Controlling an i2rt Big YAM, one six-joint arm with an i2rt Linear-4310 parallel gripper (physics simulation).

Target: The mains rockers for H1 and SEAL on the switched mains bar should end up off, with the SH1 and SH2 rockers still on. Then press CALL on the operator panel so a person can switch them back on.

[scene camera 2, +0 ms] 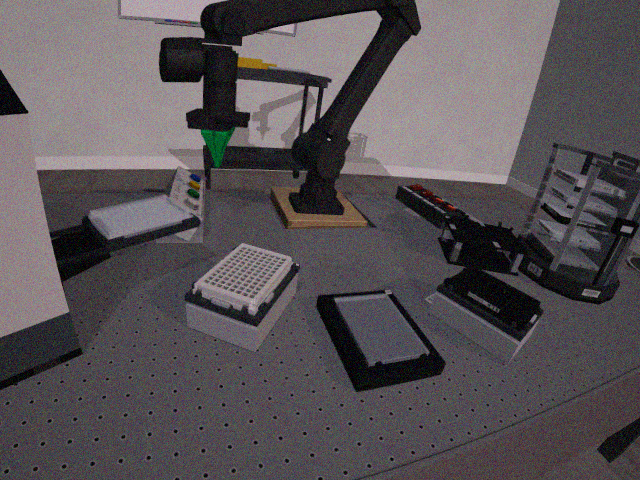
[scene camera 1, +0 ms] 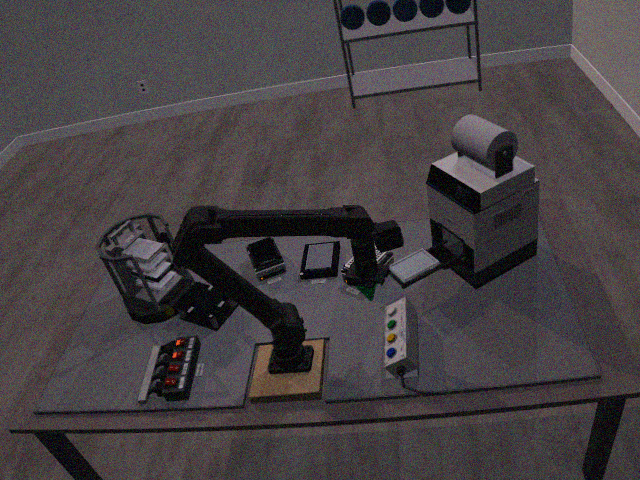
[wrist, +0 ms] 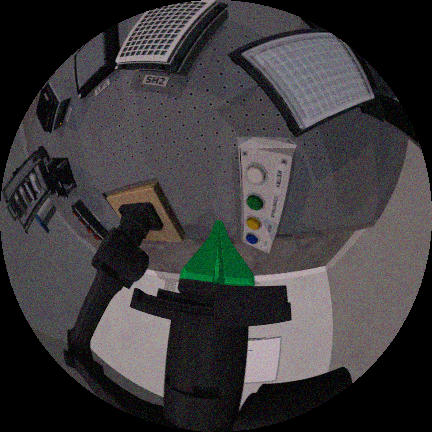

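Seen in the pictures: gripper, fingertip midpoint: [scene camera 2: 218, 166] [scene camera 1: 371, 299] [wrist: 217, 223]; arm's base at its link origin: [scene camera 2: 315, 206] [scene camera 1: 291, 361] [wrist: 140, 214].
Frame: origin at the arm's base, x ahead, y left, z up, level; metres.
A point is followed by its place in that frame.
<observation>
The switched mains bar [scene camera 1: 189, 364] @(x -0.018, y 0.295, z 0.025 m) [scene camera 2: 424, 205] @(x 0.018, y 0.296, z 0.019 m) [wrist: 90, 219] @(x 0.001, y 0.294, z 0.009 m) lies at the left front in scene camera 1. Its two far rockers [scene camera 1: 179, 342] @(x 0.060, y 0.347, z 0.035 m) [scene camera 1: 177, 354] @(x 0.011, y 0.337, z 0.036 m) glow bright orange; its two near rockers [scene camera 1: 173, 367] @(x -0.037, y 0.335, z 0.036 m) [scene camera 1: 170, 381] @(x -0.088, y 0.328, z 0.036 m) are darker red. Their labels are too small to read. The operator panel [scene camera 1: 409, 335] @(x 0.019, y -0.330, z 0.056 m) [scene camera 2: 179, 188] @(x 0.073, y -0.309, z 0.064 m) [wrist: 266, 187] @(x 0.099, y -0.298, z 0.056 m) stands right of the arm base, with white, green, yellow and blue buttons [wrist: 256, 173] @(x 0.122, y -0.283, z 0.057 m) [wrist: 255, 202] @(x 0.072, y -0.283, z 0.057 m) [wrist: 253, 223] @(x 0.023, y -0.282, z 0.057 m) [wrist: 252, 239] @(x -0.027, y -0.283, z 0.057 m); I cannot read which is CALL. My gripper [scene camera 1: 370, 296] @(x 0.100, y -0.235, z 0.119 m) [scene camera 2: 217, 164] @(x 0.100, y -0.235, z 0.119 m) [wrist: 217, 223] @(x 0.100, y -0.235, z 0.119 m) is shut and empty, above the table and apart from the panel.
The white-racked SH2 unit [scene camera 2: 248, 279] @(x 0.379, y -0.203, z 0.054 m) [wrist: 162, 35] stands beyond the panel. A plate on a tray [scene camera 1: 415, 266] @(x 0.251, y -0.356, z 0.094 m) [scene camera 2: 136, 217] @(x 0.284, y -0.352, z 0.098 m) [wrist: 312, 75] @(x 0.247, y -0.330, z 0.097 m) juts from the tall machine [scene camera 1: 504, 227] @(x 0.310, y -0.619, z 0.160 m). A black-framed plate [scene camera 1: 320, 259] @(x 0.419, y -0.042, z 0.015 m), a black unit [scene camera 1: 265, 258] @(x 0.401, y 0.135, z 0.054 m) and a carousel [scene camera 1: 139, 268] @(x 0.212, y 0.465, z 0.207 m) stand further left.
</observation>
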